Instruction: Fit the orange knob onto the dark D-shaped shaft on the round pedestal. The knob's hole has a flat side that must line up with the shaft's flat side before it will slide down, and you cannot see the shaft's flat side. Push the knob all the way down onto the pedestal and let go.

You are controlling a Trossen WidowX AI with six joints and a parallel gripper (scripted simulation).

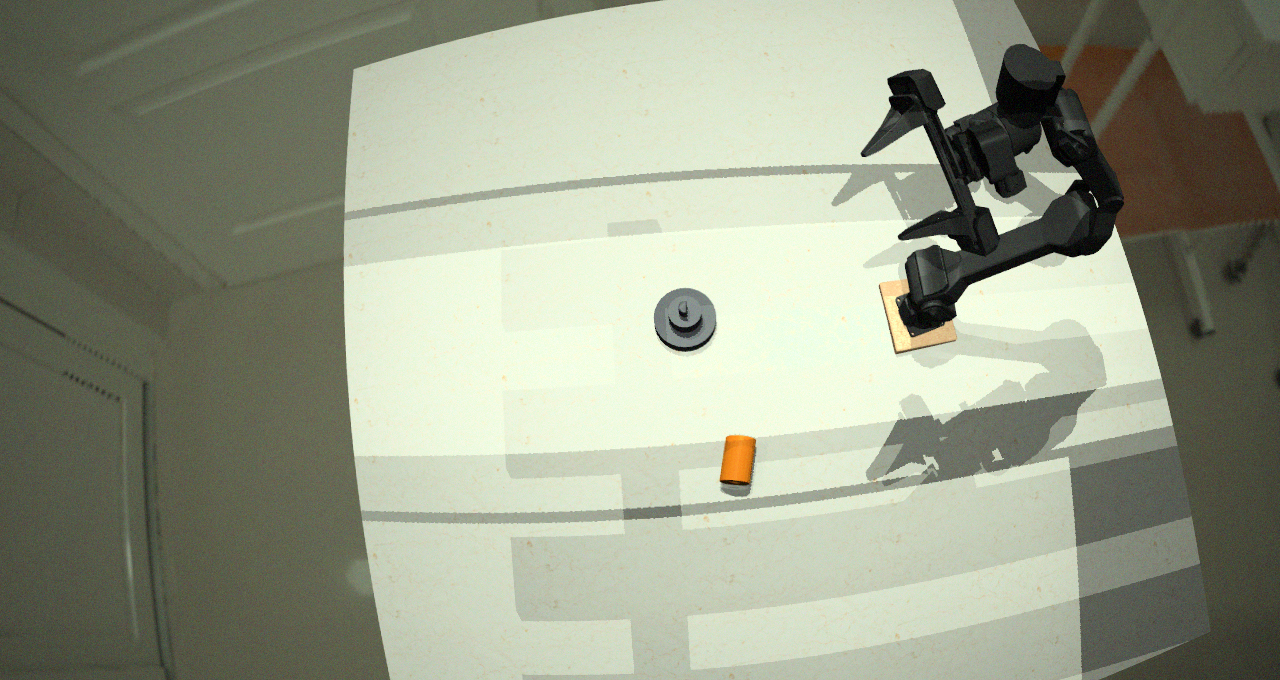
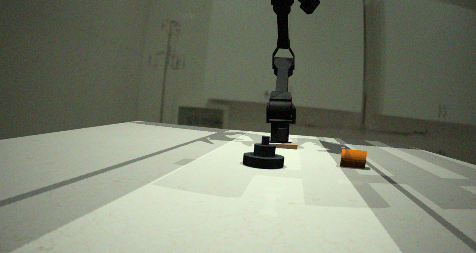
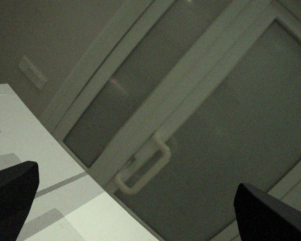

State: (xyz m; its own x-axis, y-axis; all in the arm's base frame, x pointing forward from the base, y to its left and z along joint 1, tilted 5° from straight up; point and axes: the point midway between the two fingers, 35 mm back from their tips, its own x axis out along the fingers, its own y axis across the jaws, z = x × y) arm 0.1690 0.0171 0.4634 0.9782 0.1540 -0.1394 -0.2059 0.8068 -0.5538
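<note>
Now: the orange knob 160 mm ahead of my gripper tip, 100 mm to the left of it and 460 mm below it. Also, from my gripper tip: pedestal 160 mm ahead, 110 mm to the right, 450 mm below.
</note>
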